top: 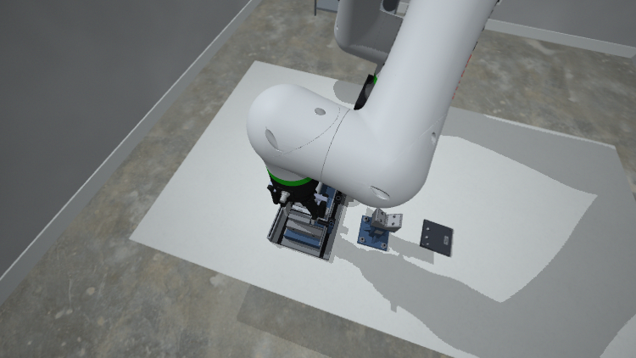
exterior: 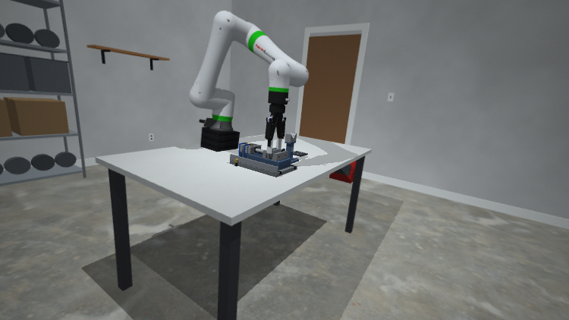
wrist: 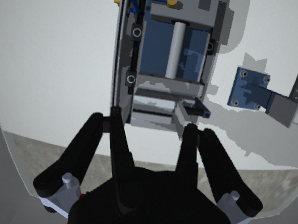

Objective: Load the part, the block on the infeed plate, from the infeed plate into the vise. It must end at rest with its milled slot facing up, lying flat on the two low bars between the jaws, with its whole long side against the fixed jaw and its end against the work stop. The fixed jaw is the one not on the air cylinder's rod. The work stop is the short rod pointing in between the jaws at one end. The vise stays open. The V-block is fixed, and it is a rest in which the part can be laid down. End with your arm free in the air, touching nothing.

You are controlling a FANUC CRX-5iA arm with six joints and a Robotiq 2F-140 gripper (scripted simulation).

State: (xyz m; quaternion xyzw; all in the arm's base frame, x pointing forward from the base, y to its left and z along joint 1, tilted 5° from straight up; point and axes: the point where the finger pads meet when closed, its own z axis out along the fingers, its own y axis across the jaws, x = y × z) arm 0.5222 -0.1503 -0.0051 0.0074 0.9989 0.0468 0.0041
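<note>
Now: hand 2 cm above the part. Also, from my hand: air cylinder rod: 9 cm behind, 4 cm below, 2 cm to the left; then vise: 8 cm below, 7 cm behind, 2 cm to the left; then air cylinder: 17 cm behind, 4 cm below, 2 cm to the left.
</note>
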